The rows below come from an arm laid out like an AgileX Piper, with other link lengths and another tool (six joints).
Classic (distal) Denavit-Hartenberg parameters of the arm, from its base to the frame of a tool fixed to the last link. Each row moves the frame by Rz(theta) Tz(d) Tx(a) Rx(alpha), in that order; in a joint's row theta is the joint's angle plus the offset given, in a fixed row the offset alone. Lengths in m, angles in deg.
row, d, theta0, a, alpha
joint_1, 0.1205, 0, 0, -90
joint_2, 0, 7.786, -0.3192, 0
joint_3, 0, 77.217, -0.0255, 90
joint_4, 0.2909, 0, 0, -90
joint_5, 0, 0, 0, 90
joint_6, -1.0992, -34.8, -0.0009, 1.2
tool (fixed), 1.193, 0, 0, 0
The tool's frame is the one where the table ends.
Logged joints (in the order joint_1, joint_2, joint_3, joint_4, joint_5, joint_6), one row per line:
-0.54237 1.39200 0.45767 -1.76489 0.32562 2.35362
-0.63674 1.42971 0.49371 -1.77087 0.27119 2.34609
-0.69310 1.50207 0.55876 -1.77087 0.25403 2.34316
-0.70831 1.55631 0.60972 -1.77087 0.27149 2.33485
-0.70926 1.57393 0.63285 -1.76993 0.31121 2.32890
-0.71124 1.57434 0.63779 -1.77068 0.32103 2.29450
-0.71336 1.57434 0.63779 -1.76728 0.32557 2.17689
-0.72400 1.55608 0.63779 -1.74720 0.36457 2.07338
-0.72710 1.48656 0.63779 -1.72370 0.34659 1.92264
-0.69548 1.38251 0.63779 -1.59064 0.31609 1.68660
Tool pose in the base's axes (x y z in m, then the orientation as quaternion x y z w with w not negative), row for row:
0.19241 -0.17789 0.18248 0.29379 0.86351 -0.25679 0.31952
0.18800 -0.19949 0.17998 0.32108 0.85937 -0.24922 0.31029
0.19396 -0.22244 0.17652 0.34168 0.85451 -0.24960 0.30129
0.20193 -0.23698 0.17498 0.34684 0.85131 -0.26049 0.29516
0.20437 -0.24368 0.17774 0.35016 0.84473 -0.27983 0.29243
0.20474 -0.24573 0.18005 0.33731 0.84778 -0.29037 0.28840
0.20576 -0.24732 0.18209 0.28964 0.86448 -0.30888 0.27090
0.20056 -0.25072 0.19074 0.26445 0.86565 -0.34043 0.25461
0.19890 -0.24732 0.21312 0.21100 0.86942 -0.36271 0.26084
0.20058 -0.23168 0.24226 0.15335 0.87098 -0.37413 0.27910
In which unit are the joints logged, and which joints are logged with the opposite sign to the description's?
The joints are logged in radians. Opposite sign: joint_3.
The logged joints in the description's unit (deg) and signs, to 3 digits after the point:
-31.076 79.756 -26.223 -101.121 18.657 134.852
-36.483 81.916 -28.287 -101.463 15.538 134.421
-39.712 86.062 -32.015 -101.463 14.555 134.253
-40.583 89.170 -34.934 -101.463 15.555 133.777
-40.638 90.180 -36.260 -101.410 17.831 133.436
-40.751 90.203 -36.543 -101.452 18.394 131.465
-40.873 90.203 -36.543 -101.258 18.654 124.727
-41.482 89.157 -36.543 -100.107 20.888 118.796
-41.660 85.174 -36.543 -98.761 19.858 110.159
-39.848 79.212 -36.543 -91.137 18.111 96.635

